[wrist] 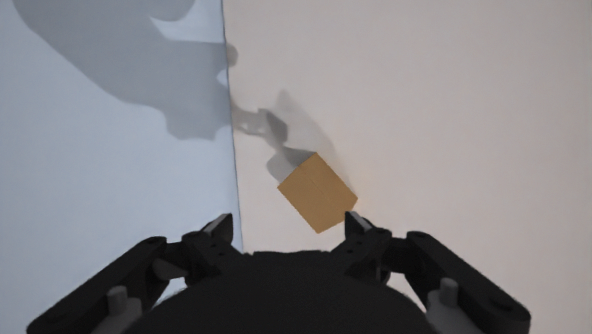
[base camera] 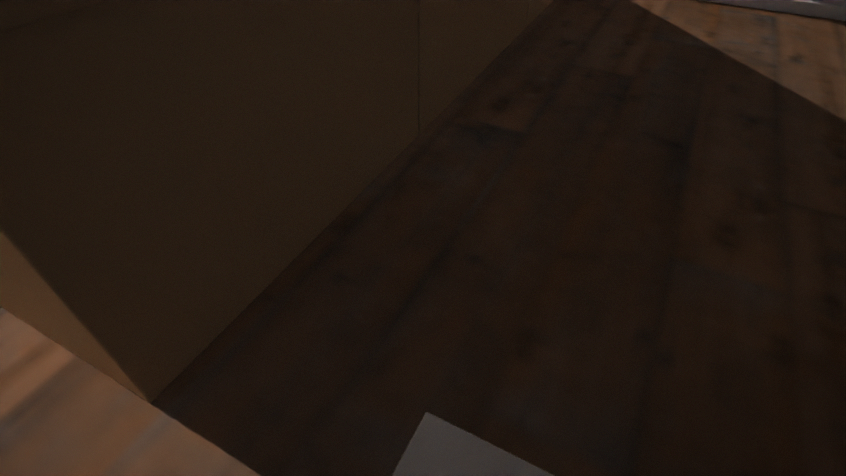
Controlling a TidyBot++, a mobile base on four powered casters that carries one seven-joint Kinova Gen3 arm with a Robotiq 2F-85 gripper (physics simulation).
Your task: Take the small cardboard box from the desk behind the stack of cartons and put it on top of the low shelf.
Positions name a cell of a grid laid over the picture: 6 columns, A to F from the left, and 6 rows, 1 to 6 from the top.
Scene:
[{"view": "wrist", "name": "gripper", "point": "C5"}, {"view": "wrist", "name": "small cardboard box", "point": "D4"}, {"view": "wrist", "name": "white desk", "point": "E3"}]

